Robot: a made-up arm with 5 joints.
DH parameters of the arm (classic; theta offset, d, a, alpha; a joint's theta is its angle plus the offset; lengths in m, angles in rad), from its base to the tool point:
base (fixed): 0 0 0 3.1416
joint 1: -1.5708 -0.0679 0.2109 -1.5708
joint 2: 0 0.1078 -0.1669 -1.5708
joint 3: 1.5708 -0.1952 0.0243 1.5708
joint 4: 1.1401 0 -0.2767 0
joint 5: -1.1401 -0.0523 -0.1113 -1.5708
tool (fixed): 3.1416 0.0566 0 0
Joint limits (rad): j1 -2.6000..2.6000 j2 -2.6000..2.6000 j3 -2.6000..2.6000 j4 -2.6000..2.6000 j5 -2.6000..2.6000
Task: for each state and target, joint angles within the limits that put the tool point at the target. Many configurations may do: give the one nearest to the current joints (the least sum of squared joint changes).
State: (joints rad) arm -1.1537 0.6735 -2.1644 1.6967 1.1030
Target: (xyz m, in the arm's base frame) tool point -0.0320 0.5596 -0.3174
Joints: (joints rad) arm -0.7071 0.4071 -2.5191 1.4588 1.0938
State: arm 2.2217 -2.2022 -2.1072 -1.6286 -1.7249
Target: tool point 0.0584 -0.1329 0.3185
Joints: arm 2.6000 -1.7384 -2.0021 -1.7838 -1.5687
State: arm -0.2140 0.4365 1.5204 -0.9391 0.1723
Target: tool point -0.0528 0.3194 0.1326
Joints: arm -0.4851 0.8166 1.7785 -1.3122 0.4280
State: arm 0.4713 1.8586 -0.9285 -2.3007 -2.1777
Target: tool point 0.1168 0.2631 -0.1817
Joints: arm 0.0816 1.6625 -1.0820 -2.5398 -2.0981
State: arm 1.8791 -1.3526 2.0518 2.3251 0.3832
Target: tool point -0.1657 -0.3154 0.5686
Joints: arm 2.1782 -1.7163 2.1160 2.1606 0.6871
